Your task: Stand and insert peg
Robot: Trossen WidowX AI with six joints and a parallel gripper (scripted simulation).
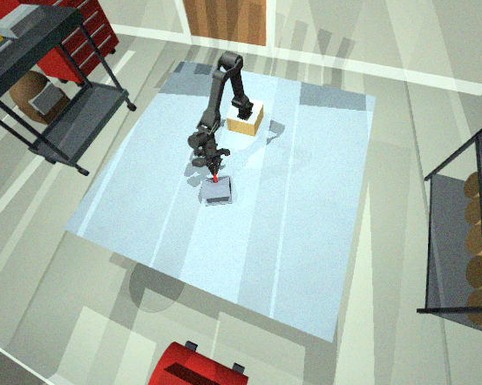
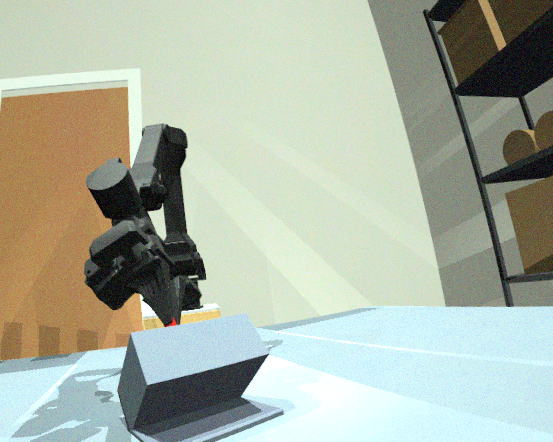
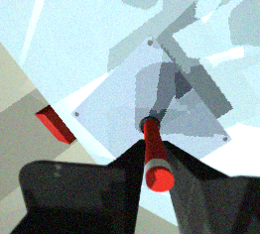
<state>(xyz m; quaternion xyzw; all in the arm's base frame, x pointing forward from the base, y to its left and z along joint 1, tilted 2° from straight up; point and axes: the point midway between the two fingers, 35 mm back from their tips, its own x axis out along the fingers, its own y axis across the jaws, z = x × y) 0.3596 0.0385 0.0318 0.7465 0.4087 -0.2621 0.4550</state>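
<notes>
My gripper tip is 5 cm above the grey sloped panel, 3 cm short of it and 2 cm to the right of it. The rest, counted from my gripper tip: red peg (1 cm to the right, 1 cm behind, 1 cm above).
</notes>
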